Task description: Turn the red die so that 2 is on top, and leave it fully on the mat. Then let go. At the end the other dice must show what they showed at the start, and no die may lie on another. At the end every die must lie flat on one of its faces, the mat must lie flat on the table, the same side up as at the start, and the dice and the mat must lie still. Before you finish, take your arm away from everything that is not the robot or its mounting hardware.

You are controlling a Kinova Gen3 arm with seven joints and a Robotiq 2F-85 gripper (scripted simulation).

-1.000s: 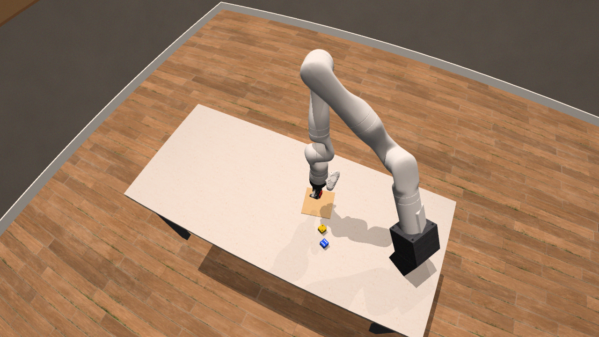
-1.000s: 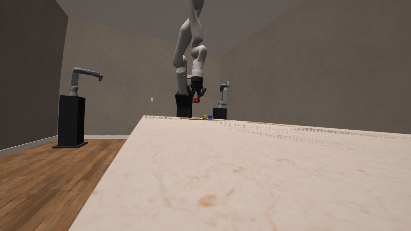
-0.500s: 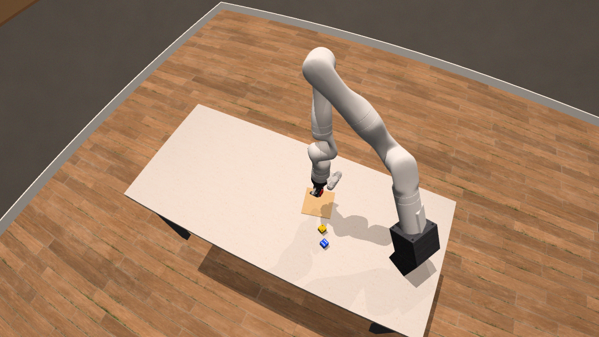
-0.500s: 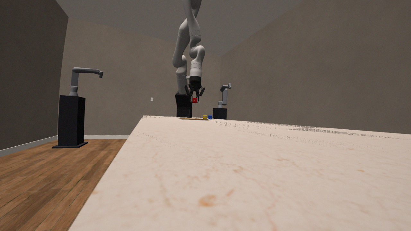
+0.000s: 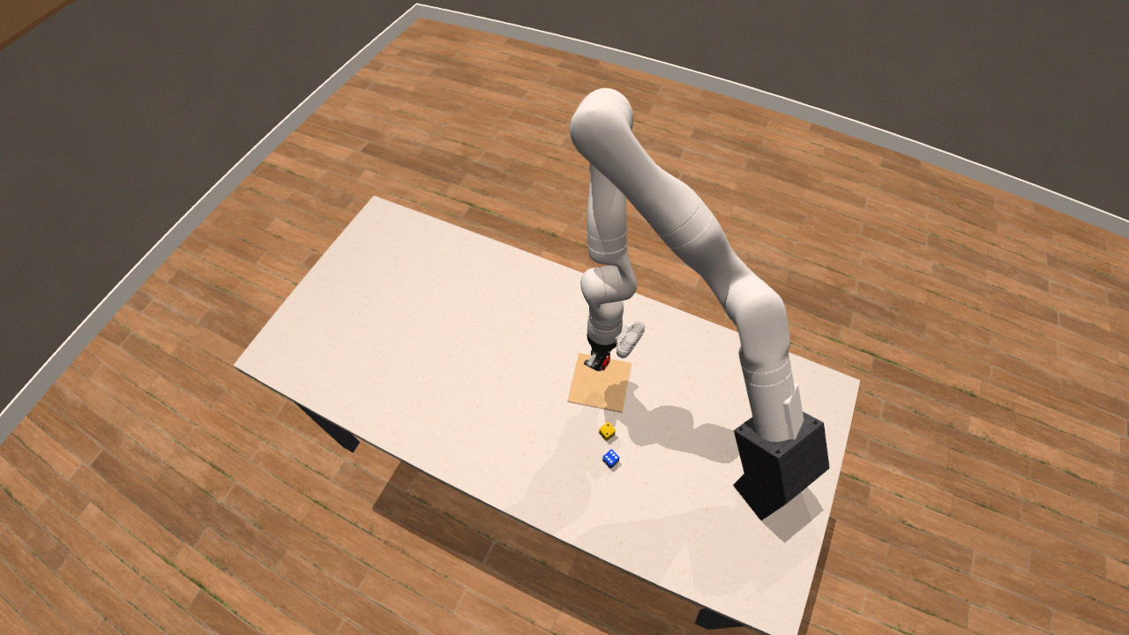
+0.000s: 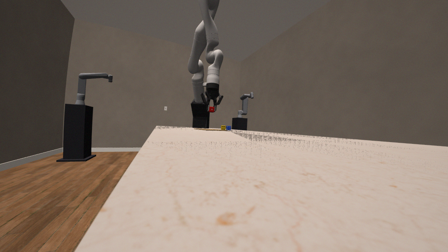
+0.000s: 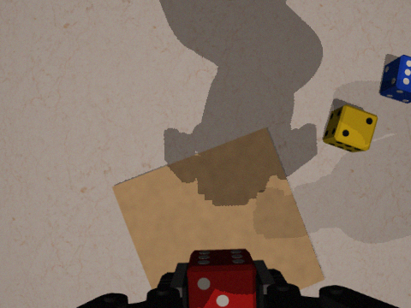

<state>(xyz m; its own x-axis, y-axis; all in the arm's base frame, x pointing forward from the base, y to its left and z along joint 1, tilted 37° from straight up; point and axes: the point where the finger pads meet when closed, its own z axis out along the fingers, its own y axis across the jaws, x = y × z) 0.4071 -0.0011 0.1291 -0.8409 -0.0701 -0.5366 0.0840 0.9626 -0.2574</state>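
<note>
Now: hand 12 cm above the tan mat. From my hand the other things lie so: blue die: 18 cm to the left, 11 cm below, 11 cm behind; then yellow die: 12 cm to the left, 11 cm below, 7 cm behind; then red die: 1 cm below.
</note>
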